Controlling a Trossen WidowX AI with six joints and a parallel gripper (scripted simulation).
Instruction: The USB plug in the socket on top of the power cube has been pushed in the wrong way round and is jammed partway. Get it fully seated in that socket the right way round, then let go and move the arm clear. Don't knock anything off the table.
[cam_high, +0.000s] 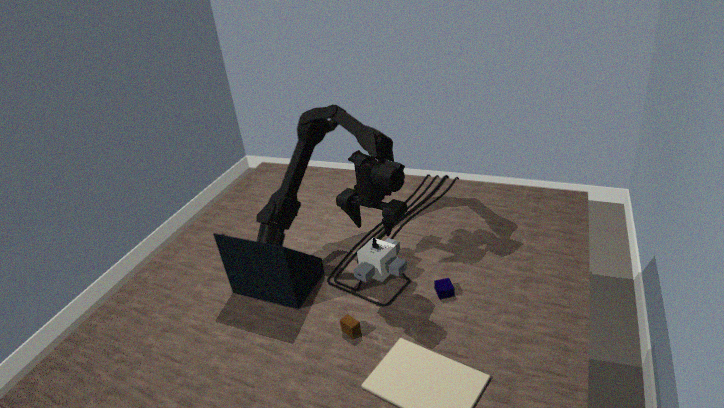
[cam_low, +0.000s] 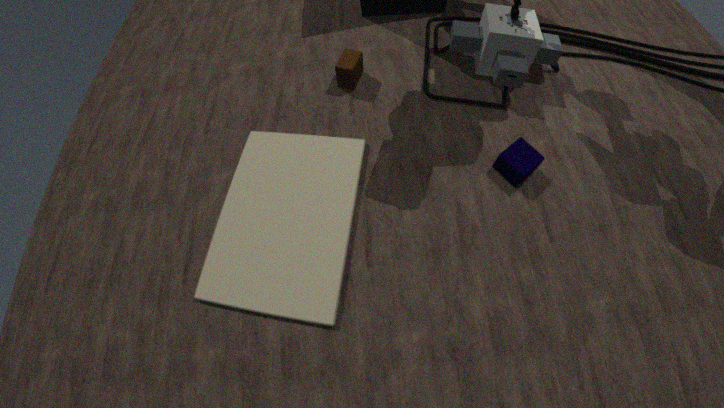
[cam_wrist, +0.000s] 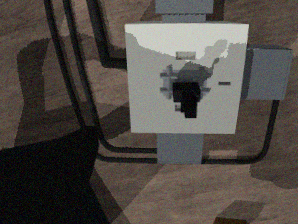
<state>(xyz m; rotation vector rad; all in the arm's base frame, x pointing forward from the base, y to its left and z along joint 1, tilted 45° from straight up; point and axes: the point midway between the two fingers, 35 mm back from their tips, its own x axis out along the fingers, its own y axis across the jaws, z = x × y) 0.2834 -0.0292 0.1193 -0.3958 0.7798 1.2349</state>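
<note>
My gripper tip is now 40 mm above the black USB plug. Round my gripper tip: blue cube: 190 mm ahead, 120 mm below, 60 mm to the right; cream sheet: 350 mm to the right, 200 mm ahead, 130 mm below; brown cube: 240 mm to the right, 120 mm below, 10 mm behind.
</note>
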